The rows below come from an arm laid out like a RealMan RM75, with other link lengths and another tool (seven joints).
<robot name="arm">
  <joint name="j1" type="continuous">
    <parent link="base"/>
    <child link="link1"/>
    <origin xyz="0 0 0.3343"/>
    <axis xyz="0 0 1"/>
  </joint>
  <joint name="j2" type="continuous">
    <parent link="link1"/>
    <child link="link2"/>
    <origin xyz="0 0 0"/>
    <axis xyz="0 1 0"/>
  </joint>
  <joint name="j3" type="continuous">
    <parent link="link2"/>
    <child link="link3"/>
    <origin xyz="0 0 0.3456"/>
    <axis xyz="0 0 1"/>
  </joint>
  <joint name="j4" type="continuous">
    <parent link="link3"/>
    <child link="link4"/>
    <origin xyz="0 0 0"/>
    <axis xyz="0 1 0"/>
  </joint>
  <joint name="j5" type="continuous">
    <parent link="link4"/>
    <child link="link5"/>
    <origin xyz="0 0 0.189"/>
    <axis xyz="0 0 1"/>
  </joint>
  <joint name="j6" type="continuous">
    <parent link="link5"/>
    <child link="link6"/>
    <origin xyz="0 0 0"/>
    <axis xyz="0 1 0"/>
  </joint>
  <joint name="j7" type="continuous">
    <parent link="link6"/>
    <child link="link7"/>
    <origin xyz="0 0 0.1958"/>
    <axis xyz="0 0 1"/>
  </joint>
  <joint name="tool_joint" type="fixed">
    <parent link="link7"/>
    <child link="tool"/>
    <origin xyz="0.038 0.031 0.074" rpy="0 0.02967 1.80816"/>
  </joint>
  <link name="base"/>
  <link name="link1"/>
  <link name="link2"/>
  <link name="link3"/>
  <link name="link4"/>
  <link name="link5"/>
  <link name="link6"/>
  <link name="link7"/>
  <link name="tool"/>
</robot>
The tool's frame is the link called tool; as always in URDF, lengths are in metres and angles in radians. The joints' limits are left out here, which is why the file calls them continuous.
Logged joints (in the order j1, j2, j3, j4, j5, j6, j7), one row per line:
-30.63, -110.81, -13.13, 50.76, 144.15, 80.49, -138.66
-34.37, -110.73, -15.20, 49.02, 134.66, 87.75, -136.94
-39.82, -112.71, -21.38, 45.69, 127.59, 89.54, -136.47
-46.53, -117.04, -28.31, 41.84, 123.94, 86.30, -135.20
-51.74, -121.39, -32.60, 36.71, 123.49, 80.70, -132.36
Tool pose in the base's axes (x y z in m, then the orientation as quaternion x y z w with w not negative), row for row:
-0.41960, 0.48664, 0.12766, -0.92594, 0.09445, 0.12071, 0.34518
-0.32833, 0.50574, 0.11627, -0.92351, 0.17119, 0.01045, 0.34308
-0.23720, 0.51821, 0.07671, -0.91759, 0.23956, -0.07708, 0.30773
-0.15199, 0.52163, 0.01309, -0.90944, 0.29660, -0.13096, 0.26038
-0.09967, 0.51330, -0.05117, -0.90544, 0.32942, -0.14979, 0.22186
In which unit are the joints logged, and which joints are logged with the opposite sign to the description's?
The joints are logged in degrees. Opposite sign: j3.
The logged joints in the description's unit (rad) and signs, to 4 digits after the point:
-0.5346, -1.9340, 0.2292, 0.8859, 2.5159, 1.4048, -2.4201
-0.5999, -1.9326, 0.2653, 0.8556, 2.3503, 1.5315, -2.3901
-0.6950, -1.9672, 0.3732, 0.7974, 2.2269, 1.5628, -2.3819
-0.8121, -2.0427, 0.4941, 0.7302, 2.1632, 1.5062, -2.3597
-0.9030, -2.1187, 0.5690, 0.6407, 2.1553, 1.4085, -2.3101

